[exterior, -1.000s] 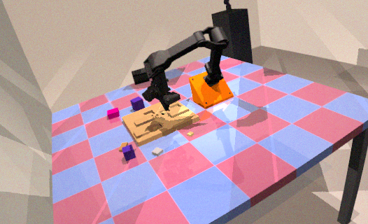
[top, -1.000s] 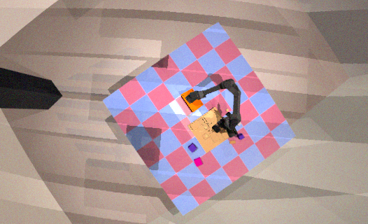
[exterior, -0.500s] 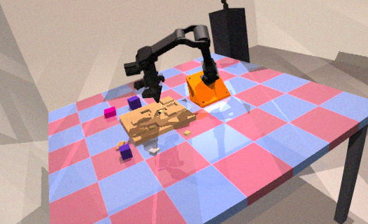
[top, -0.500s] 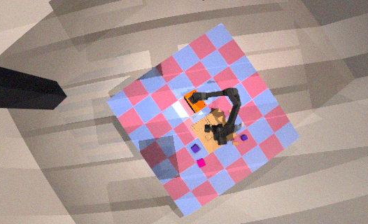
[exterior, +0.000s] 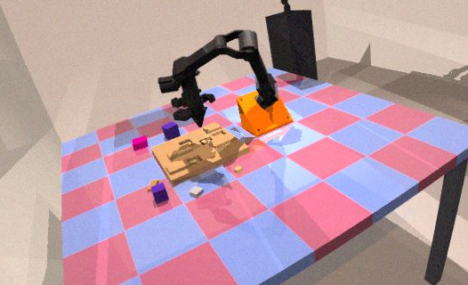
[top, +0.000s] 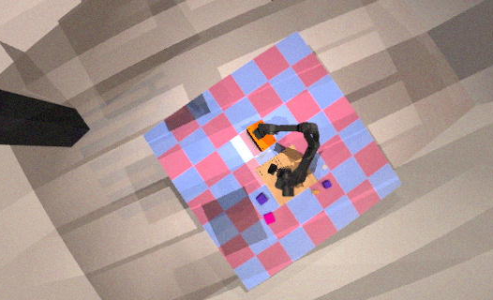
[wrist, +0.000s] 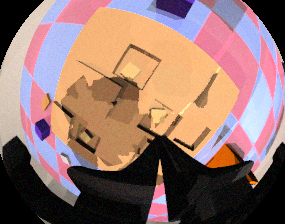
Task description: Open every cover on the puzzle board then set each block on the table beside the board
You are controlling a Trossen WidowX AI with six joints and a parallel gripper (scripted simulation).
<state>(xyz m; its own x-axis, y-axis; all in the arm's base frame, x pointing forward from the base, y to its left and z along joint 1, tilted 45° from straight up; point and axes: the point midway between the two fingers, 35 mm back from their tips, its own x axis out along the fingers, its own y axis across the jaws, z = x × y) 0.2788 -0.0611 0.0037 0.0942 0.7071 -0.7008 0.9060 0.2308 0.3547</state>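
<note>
The tan puzzle board is 40 mm ahead of my gripper tip, 10 mm to the left of it and 60 mm below it. Also, from my gripper tip: magenta block 190 mm ahead, 250 mm to the right, 70 mm below; orange piece 260 mm ahead, 100 mm to the left, 80 mm below.
</note>
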